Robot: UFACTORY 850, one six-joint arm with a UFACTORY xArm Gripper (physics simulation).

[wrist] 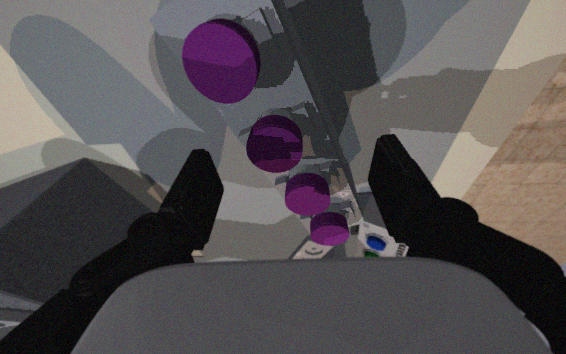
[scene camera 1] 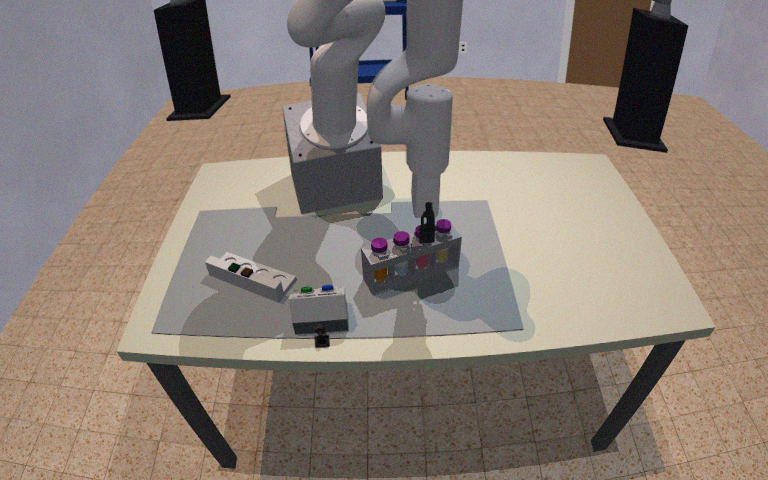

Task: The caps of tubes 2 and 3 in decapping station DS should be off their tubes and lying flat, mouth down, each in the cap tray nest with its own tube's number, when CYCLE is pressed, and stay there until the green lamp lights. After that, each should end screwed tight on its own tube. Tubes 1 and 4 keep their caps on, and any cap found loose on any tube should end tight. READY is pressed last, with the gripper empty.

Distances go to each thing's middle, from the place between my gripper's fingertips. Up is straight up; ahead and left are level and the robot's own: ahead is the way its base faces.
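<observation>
Grey control box (scene camera 1: 319,311): 18 cm ahead of my hand, 20 cm to the right of it, 9 cm below it.
</observation>
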